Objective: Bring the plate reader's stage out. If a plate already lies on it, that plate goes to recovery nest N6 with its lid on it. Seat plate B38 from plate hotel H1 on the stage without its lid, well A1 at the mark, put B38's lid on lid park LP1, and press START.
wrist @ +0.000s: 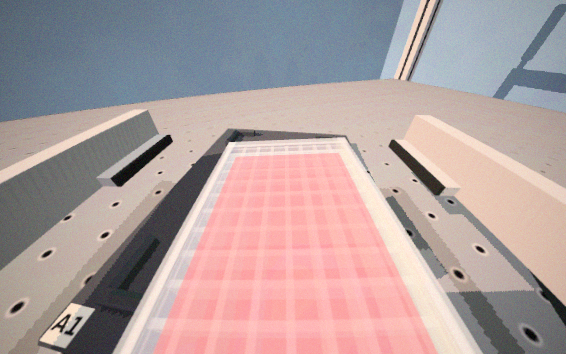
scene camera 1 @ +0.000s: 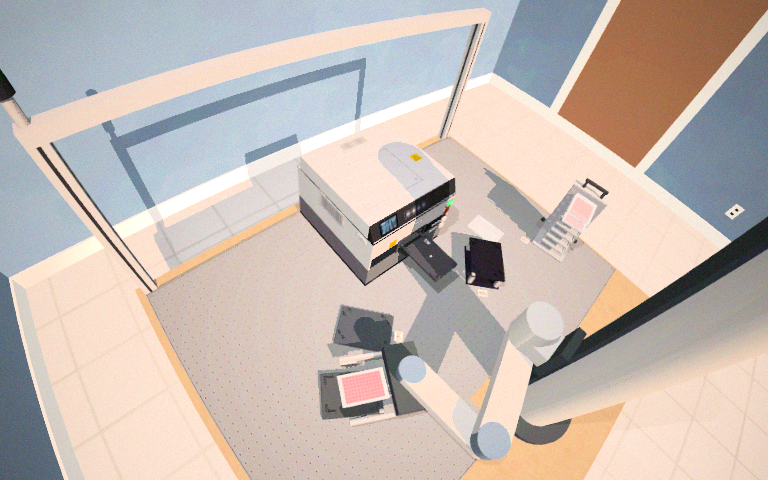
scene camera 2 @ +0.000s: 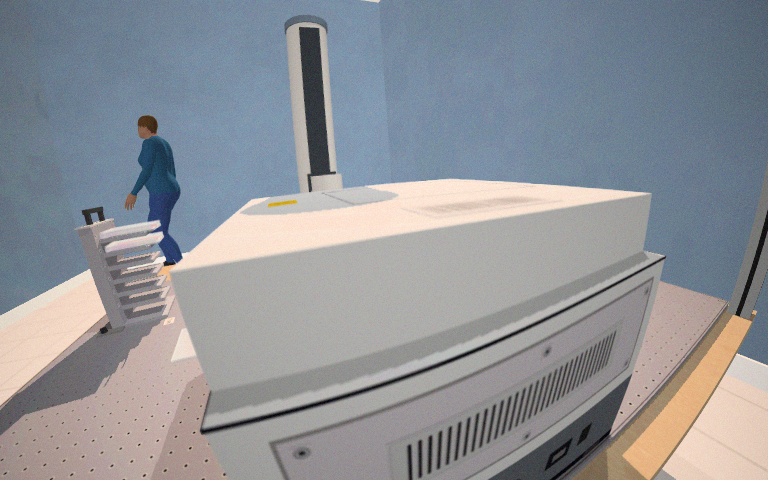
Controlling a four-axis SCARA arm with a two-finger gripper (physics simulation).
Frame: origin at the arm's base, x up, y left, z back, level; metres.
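Seen in the pictures: gripper, between the fingertips: (wrist: 279, 127) (scene camera 1: 344, 391); arm's base, origin of its link: (scene camera 1: 533, 401).
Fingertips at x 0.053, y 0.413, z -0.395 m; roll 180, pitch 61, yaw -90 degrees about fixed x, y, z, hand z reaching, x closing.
Offsets run from my fingertips to a thing's top centre. "pt": to the spot under its first point.
The reader's stage {dx +0.094, dy -0.438, dz -0.147 m} (scene camera 1: 431, 258) is out, with no plate on it. A pink-welled plate {dx -0.008, dy -0.050, dz +0.021 m} (scene camera 1: 363, 387) (wrist: 300, 240) with a clear cover over its wells lies over a dark nest {dx -0.022, dy -0.016, dz +0.013 m} (scene camera 1: 328, 403) (wrist: 170, 215). In the wrist view more of the nest shows along the plate's left side, beside an A1 label {pt dx -0.028, dy -0.049, dz +0.101 m} (wrist: 67, 325). Whether the plate is fully seated is unclear. My gripper (scene camera 1: 365, 389) (wrist: 279, 127) is open, its fingers apart from the plate on both sides. Plate hotel (scene camera 1: 559, 208) (scene camera 2: 97, 277) holds a pink plate {dx +0.201, dy -0.971, dz +0.102 m} (scene camera 1: 579, 210) high up. The green button {pt dx +0.159, dy -0.598, dz -0.216 m} (scene camera 1: 450, 202) is on the reader's front.
The plate reader {dx +0.245, dy -0.442, dz -0.408 m} (scene camera 1: 351, 186) (scene camera 2: 424, 283) stands at the back. A second dark nest {dx -0.020, dy -0.167, dz -0.109 m} (scene camera 1: 353, 323) lies beside the plate's nest. A black raised holder {dx +0.029, dy -0.646, dz -0.024 m} (scene camera 1: 485, 260) stands right of the stage. A glazed frame (scene camera 1: 254, 48) rises behind the reader. A person (scene camera 2: 157, 169) stands beyond the hotel.
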